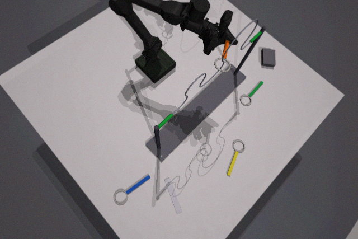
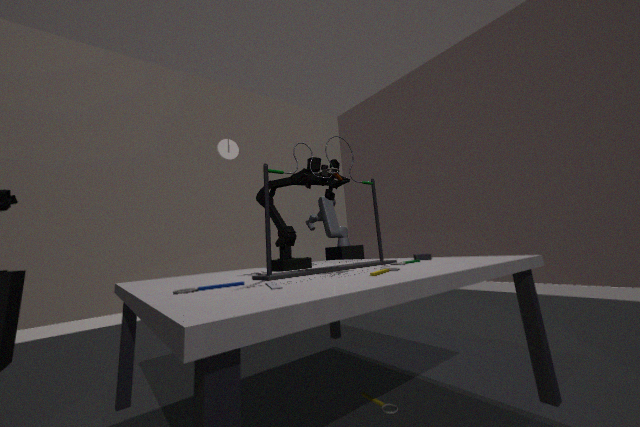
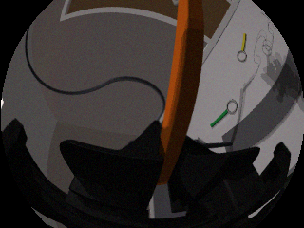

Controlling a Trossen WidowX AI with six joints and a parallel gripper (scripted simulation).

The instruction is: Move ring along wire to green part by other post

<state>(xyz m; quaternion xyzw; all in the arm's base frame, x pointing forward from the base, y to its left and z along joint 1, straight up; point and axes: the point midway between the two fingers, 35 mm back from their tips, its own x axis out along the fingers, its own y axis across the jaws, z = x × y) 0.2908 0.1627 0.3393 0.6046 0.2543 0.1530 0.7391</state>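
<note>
The orange-handled ring lies 90 mm to the right of my gripper tip, 20 mm above it and 10 mm ahead of it. The rest, counted from my gripper tip: green-handled ring: 380 mm below, 160 mm ahead, 110 mm to the left; dark grey block: 370 mm below, 350 mm to the left, 60 mm ahead; yellow-handled ring: 380 mm below, 330 mm ahead, 170 mm to the right.
</note>
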